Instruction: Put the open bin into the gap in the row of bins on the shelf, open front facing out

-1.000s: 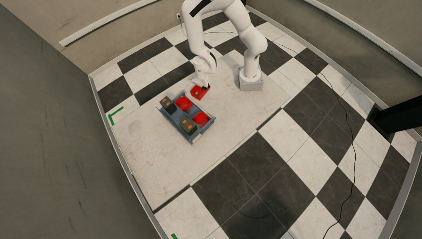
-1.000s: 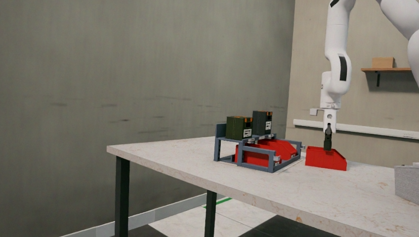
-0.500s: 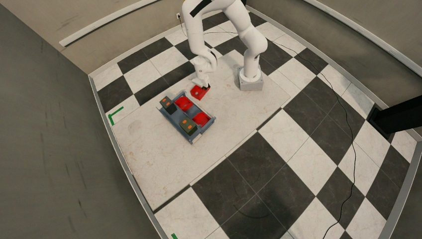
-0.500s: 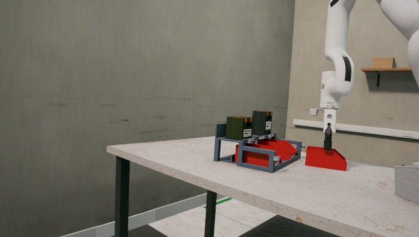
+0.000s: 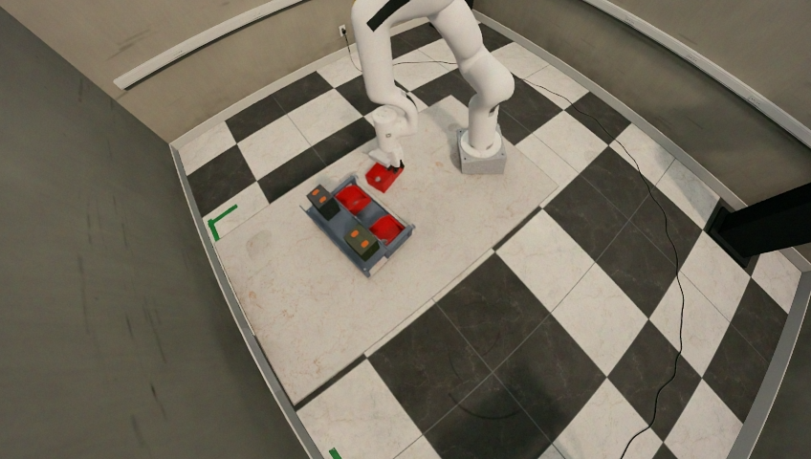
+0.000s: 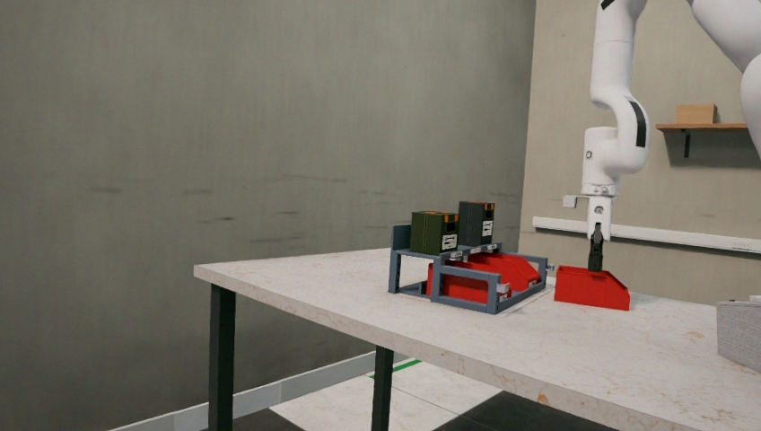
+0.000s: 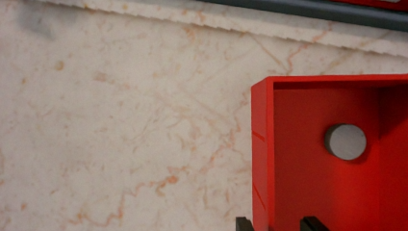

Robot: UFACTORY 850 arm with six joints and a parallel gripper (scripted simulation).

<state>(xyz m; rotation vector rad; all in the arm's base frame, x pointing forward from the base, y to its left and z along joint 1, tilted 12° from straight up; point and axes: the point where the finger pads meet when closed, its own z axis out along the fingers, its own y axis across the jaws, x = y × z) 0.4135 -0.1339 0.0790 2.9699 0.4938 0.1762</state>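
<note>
My gripper is now 20 mm short of the red open bin, 50 mm to the left of it and 70 mm above it. From my hand the other things lie so: grey-blue shelf (260 mm ahead, 100 mm to the left, 40 mm below); large grey disc (20 mm behind, 80 mm to the right, 90 mm below); dark grey box (340 mm ahead, 60 mm above).
</note>
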